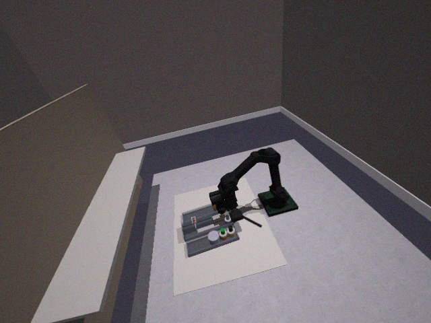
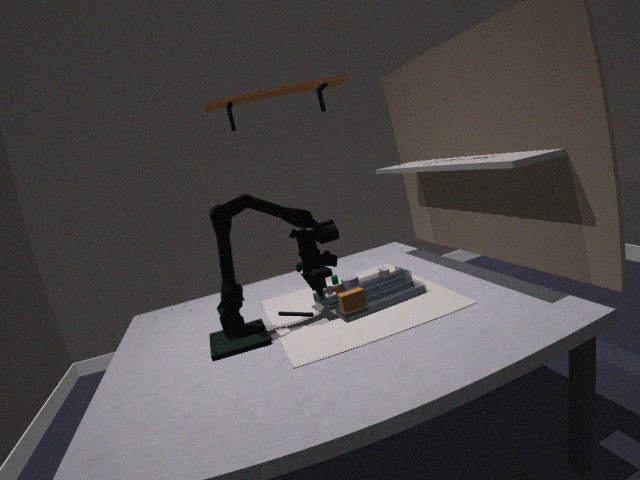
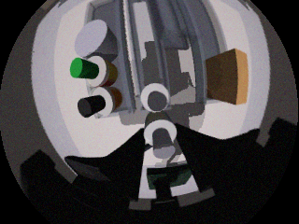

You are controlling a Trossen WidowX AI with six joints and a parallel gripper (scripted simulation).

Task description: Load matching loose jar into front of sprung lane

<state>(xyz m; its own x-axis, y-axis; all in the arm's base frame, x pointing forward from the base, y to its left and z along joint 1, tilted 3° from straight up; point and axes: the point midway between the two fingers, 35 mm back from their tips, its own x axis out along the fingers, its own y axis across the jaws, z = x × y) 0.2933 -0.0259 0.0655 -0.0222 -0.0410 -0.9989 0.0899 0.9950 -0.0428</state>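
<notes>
Now: gripper tip 80 mm past the black rod, 50 mm above it and 40 mm to the right of it. The rest, counted from my gripper tip: grey lane rack: 180 mm ahead, 40 mm to the right, 40 mm below; then orange box: 130 mm to the right, 50 mm ahead, 20 mm below.
</notes>
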